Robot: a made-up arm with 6 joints.
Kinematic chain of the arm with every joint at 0, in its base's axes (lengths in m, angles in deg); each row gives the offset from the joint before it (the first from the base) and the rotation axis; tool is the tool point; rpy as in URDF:
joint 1: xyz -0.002 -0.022 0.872 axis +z
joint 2: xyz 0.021 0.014 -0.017 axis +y
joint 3: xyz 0.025 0 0.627 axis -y
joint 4: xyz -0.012 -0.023 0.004 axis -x
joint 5: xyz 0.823 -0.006 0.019 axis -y
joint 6: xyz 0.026 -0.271 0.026 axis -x
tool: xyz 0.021 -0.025 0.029 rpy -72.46 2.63 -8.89
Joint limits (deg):
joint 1: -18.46..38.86
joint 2: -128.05..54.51
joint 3: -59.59..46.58
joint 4: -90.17..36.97
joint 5: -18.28..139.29
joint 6: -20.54..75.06
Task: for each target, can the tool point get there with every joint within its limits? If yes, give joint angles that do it. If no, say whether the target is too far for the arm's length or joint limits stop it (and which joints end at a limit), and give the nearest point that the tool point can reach.
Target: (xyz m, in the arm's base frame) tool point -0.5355 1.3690 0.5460
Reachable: no: joint limits stop it (at a limit: joint 1, joint 2, joint 3, joint 4, joint 5) | nearest point -1.1380 0.3468 0.8201 | short by 1.218 m
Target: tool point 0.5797 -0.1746 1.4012
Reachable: yes | joints 9.90 -36.46 -23.42 -51.34 -3.52 23.98
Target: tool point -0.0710 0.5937 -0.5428
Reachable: no: joint limits stop it (at a limit: joint 1, joint 2, joint 4, joint 5, joint 6) | nearest point 0.3700 0.2078 0.2834 | short by 1.013 m
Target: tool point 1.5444 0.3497 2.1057
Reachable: no: too far | nearest point 1.1643 0.2583 1.7941 | short by 0.500 m
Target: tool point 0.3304 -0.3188 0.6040
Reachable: yes | joints -6.05 35.32 -49.70 -35.74 98.03 53.40
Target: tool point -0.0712 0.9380 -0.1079
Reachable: no: joint limits stop it (at a limit: joint 1, joint 2, joint 4, joint 5, joint 6) | nearest point 0.4587 0.2792 0.2766 | short by 0.929 m
